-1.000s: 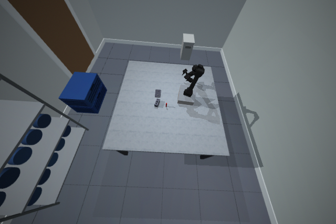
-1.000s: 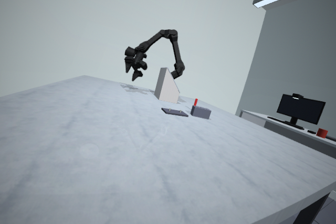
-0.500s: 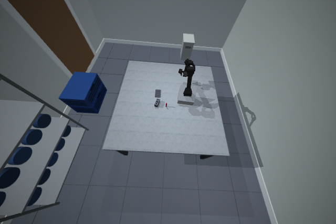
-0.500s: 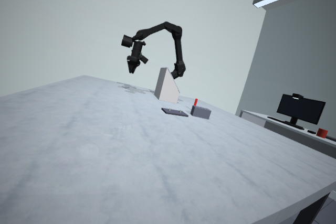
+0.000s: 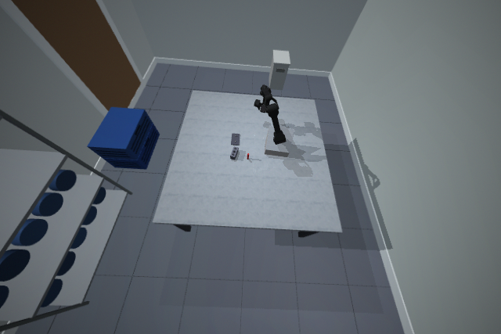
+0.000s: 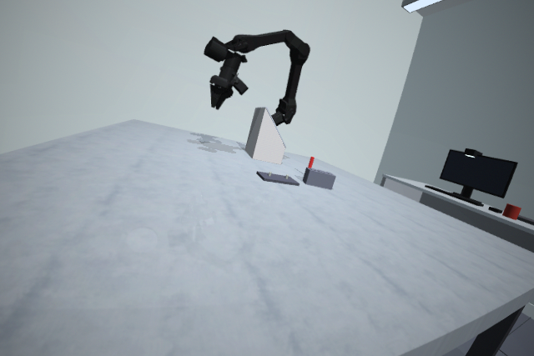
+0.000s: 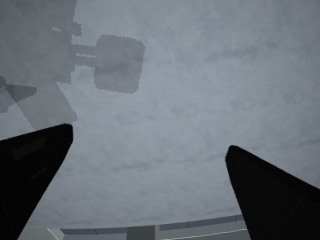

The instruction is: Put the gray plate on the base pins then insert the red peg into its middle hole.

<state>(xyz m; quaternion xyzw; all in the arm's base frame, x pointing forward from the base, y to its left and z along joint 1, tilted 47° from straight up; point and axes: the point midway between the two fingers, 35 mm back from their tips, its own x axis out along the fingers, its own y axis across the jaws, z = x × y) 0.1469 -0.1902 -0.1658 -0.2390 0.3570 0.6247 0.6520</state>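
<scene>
My gripper tip is now 38 cm to the right of the gray plate, 19 cm short of it and 13 cm above it. Also, from my gripper tip: red peg: 40 cm to the left, 13 cm below, 7 cm ahead.
</scene>
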